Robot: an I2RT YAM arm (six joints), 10 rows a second.
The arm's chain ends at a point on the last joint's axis. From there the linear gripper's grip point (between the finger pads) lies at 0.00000 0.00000 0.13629 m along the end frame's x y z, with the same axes.
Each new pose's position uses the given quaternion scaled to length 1; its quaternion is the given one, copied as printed.
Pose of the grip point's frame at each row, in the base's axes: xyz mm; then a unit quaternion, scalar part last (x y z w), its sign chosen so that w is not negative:
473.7 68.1 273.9 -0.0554 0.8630 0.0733 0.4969
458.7 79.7 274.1 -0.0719 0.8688 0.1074 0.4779
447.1 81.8 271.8 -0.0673 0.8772 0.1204 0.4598
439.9 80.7 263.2 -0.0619 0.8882 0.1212 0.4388
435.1 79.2 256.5 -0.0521 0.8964 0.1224 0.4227
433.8 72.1 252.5 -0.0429 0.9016 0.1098 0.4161
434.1 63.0 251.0 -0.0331 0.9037 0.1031 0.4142
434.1 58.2 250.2 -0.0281 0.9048 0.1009 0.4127
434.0 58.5 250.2 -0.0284 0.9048 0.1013 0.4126
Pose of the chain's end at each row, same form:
357.9 43.4 341.4 -0.0554 0.8630 0.0733 0.4969
347.6 44.9 345.0 -0.0719 0.8688 0.1074 0.4779
339.4 44.6 346.5 -0.0673 0.8772 0.1204 0.4598
335.7 44.0 343.0 -0.0619 0.8882 0.1212 0.4388
333.5 43.3 340.0 -0.0521 0.8964 0.1224 0.4227
332.8 40.2 338.3 -0.0429 0.9016 0.1098 0.4161
333.0 33.9 337.6 -0.0331 0.9037 0.1031 0.4142
333.1 30.2 337.3 -0.0281 0.9048 0.1009 0.4127
333.0 30.3 337.3 -0.0284 0.9048 0.1013 0.4126

